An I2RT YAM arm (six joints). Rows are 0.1 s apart.
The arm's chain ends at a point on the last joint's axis. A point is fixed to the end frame.
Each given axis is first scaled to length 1.
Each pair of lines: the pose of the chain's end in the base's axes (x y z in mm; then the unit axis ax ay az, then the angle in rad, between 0 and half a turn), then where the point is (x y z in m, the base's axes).
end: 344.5 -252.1 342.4 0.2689 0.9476 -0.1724 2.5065
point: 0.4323 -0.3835 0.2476
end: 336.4 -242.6 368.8 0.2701 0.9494 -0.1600 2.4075
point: 0.4362 -0.3723 0.2839
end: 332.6 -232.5 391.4 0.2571 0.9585 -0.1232 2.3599
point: 0.4440 -0.3526 0.3069
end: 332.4 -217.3 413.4 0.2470 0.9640 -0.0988 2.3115
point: 0.4529 -0.3308 0.3323
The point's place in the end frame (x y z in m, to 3 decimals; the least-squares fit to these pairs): -0.045 -0.045 0.173
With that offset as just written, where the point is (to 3 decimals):
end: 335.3 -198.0 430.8 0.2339 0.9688 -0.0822 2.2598
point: 0.464 -0.306 0.356
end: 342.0 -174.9 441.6 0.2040 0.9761 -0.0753 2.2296
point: 0.479 -0.277 0.371
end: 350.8 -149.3 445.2 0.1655 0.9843 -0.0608 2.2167
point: 0.495 -0.241 0.377
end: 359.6 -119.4 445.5 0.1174 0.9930 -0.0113 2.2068
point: 0.514 -0.191 0.375
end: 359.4 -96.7 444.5 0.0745 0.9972 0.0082 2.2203
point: 0.519 -0.155 0.372
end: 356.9 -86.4 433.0 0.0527 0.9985 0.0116 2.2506
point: 0.516 -0.139 0.356
